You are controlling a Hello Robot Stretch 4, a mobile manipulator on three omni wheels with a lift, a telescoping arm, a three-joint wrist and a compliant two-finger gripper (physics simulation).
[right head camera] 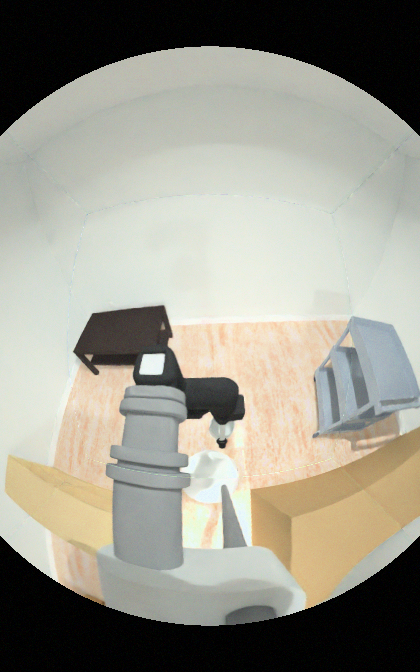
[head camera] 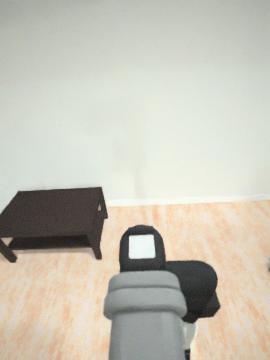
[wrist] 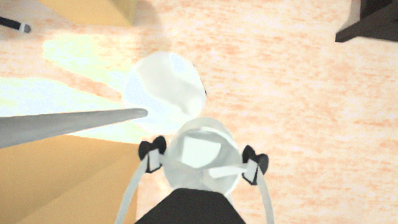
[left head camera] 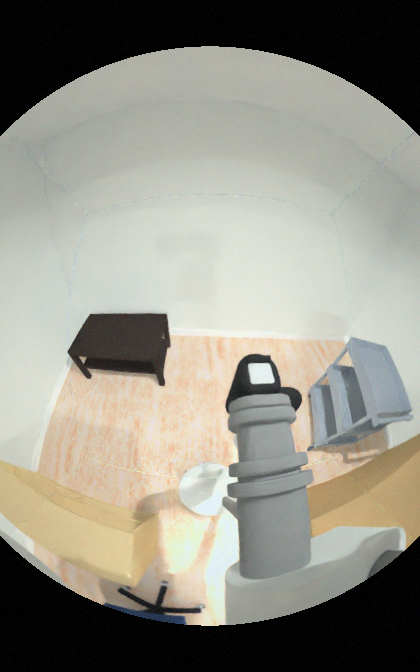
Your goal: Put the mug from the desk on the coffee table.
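Where they show: gripper, between the fingertips: [wrist: 202, 152]; robot's base, origin of its link: [wrist: 168, 95].
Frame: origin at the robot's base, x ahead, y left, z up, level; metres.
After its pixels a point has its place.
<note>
The whitish mug [wrist: 200, 150] @[y -0.092, x 0.216, z 0.888 m] [right head camera: 214, 431] [head camera: 190, 331] is between the two fingertips of my gripper [wrist: 202, 152] @[y -0.087, x 0.219, z 0.920 m], which is shut on it. In the wrist view I look down into its opening, and one fingertip lies at each side wall. The mug hangs in the air over the floor, below the wrist. The dark brown coffee table [head camera: 55, 212] @[y 0.772, x 1.145, z 0.423 m] [left head camera: 125, 332] [right head camera: 120, 331] stands ahead on the left, by the far wall, apart from the mug. A dark corner of it also shows at the top right of the wrist view [wrist: 372, 25] @[y 0.403, x 0.943, z 0.251 m].
Tan wooden furniture stands at the near left [left head camera: 75, 525] [right head camera: 60, 492] and near right [left head camera: 365, 485] [right head camera: 345, 530]; I cannot tell which is the desk. A blue-grey cart [left head camera: 385, 380] [right head camera: 387, 365] stands at the right. A round white disc [left head camera: 202, 492] [wrist: 165, 87] @[y 0.031, x 0.016, z 0.187 m] is low beside the arm. Black chair legs [left head camera: 155, 607] show behind.
</note>
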